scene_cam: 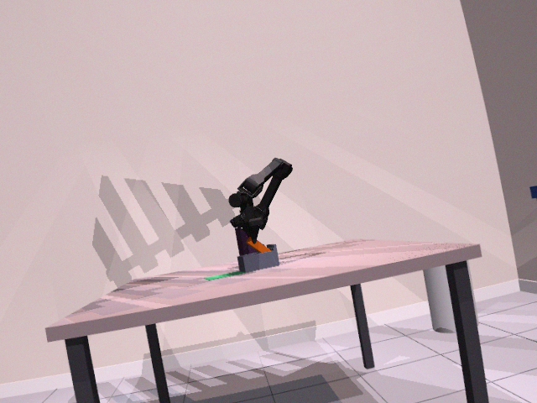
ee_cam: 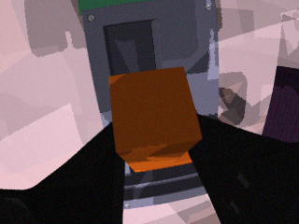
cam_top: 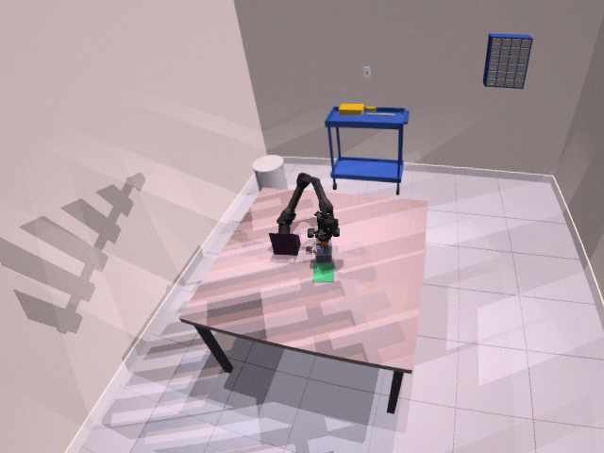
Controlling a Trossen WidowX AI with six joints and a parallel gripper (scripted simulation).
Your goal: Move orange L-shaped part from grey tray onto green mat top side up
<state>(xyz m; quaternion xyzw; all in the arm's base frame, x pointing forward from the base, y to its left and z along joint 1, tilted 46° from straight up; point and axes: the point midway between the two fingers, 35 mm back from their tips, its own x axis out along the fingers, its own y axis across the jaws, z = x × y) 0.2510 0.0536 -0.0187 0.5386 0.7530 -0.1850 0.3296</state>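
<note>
Right now my gripper tip is 14 cm to the left of the green mat, 12 cm above it and 3 cm short of it. From my gripper tip the other things lie so: orange L-shaped part: 3 cm to the left, 3 cm below, 2 cm behind.
</note>
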